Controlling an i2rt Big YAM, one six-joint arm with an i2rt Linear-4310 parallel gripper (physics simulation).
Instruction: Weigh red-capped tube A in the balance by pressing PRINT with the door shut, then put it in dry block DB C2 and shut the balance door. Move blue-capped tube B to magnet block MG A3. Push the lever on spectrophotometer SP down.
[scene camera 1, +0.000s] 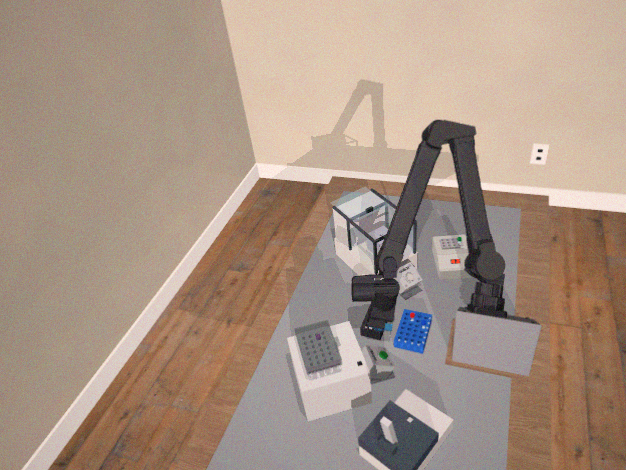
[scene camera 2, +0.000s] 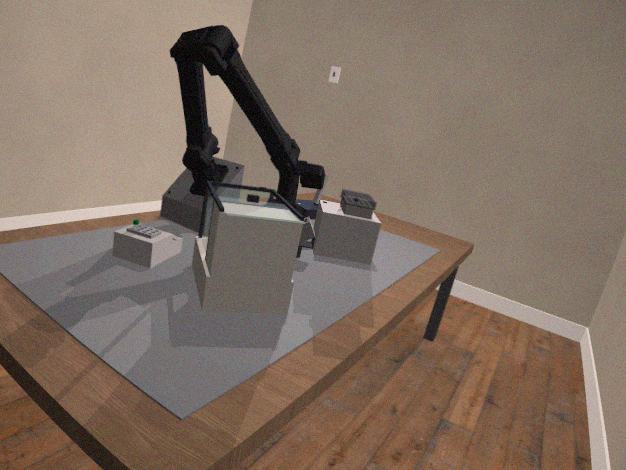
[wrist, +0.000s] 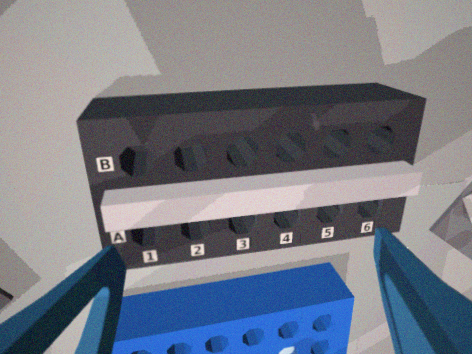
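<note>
My gripper (scene camera 1: 381, 326) (wrist: 240, 248) is open and empty, low over the worktable beside the blue rack. In the wrist view, black magnet block MG (wrist: 250, 115), with a white bar between rows A and B, lies ahead of the fingers; its holes look empty. Red-capped tube A (scene camera 1: 412, 315) stands in the blue rack (scene camera 1: 404, 346) (wrist: 230, 300). A darker blue spot (scene camera 1: 423, 322) there looks like tube B's cap. The balance (scene camera 1: 348, 257) (scene camera 2: 247, 258) has a glass case; its door state is unclear. A grey block (scene camera 1: 317, 349) (scene camera 2: 358, 202) looks like DB. A white lever (scene camera 1: 388, 430) stands up on a dark-topped box.
A white box (scene camera 1: 333, 394) (scene camera 2: 346, 237) carries the grey block. A small device with a green button (scene camera 1: 383, 355) sits beside it. A small device with a dial (scene camera 1: 408, 277) is near the balance. A keypad box (scene camera 1: 444, 260) (scene camera 2: 144, 247) stands near the arm base.
</note>
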